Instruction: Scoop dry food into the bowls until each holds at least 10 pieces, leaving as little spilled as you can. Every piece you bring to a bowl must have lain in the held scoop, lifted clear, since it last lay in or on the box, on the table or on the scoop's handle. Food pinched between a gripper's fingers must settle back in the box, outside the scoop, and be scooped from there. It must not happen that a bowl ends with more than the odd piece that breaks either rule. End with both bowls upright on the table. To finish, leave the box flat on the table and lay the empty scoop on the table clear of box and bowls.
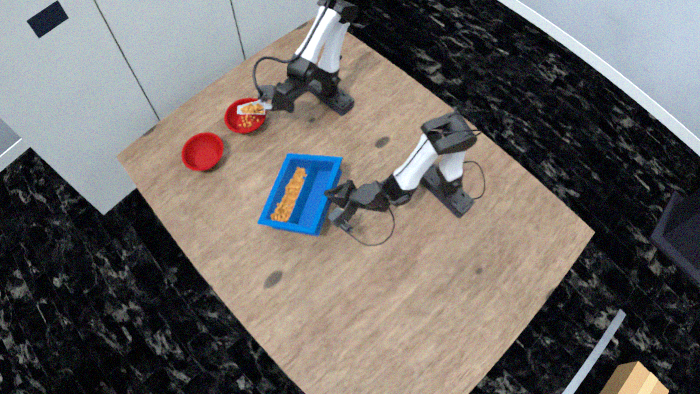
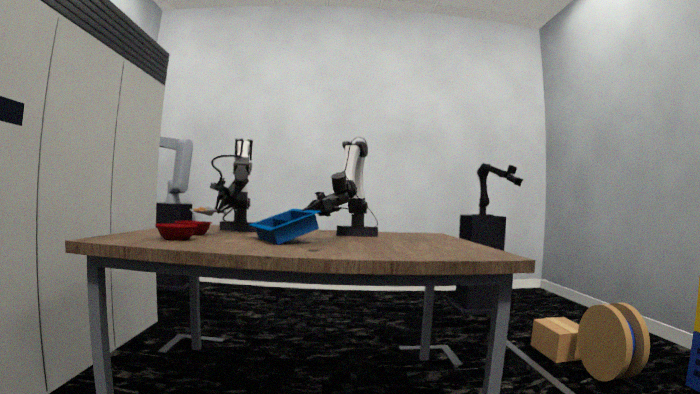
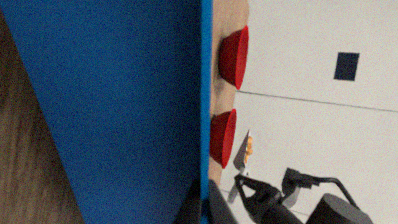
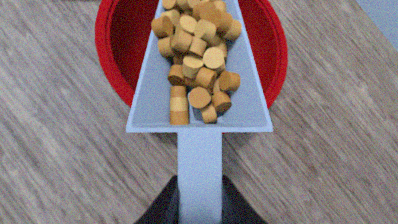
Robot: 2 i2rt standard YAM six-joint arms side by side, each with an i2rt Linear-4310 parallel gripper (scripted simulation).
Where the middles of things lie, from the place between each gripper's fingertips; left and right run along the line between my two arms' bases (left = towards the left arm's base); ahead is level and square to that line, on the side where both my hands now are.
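Scene:
Blue box (image 1: 307,204): my right hand is 140 mm short of it, 30 mm above it and 320 mm to the right of it.
Relative to my left hand (image 1: 324,193), the blue box is 40 mm ahead, 80 mm to the right and 50 mm below.

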